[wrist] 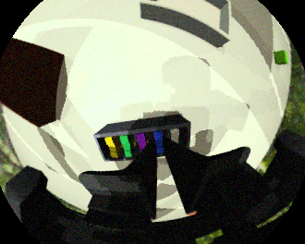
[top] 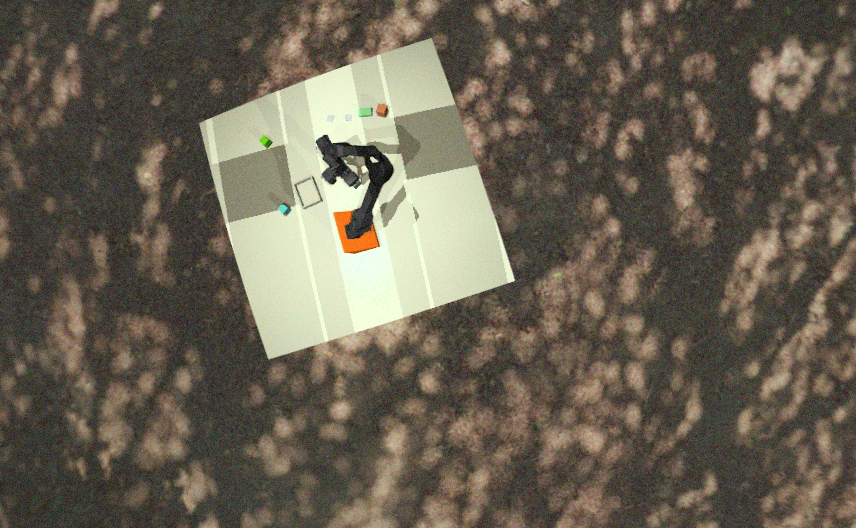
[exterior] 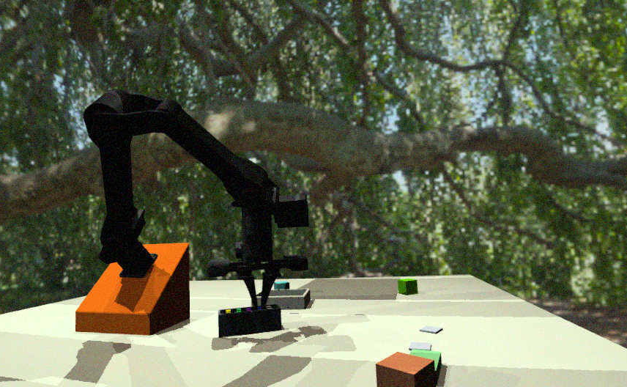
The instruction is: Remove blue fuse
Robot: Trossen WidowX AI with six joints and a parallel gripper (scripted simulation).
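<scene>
The purple fuse lies 2 cm behind my gripper tip, 1 cm to the right of it and 1 cm below it. Round my gripper tip: blue fuse 1 cm below; then yellow fuse 5 cm behind, 3 cm to the right, 1 cm below; then green fuse 3 cm behind, 2 cm to the right, 1 cm below.
</scene>
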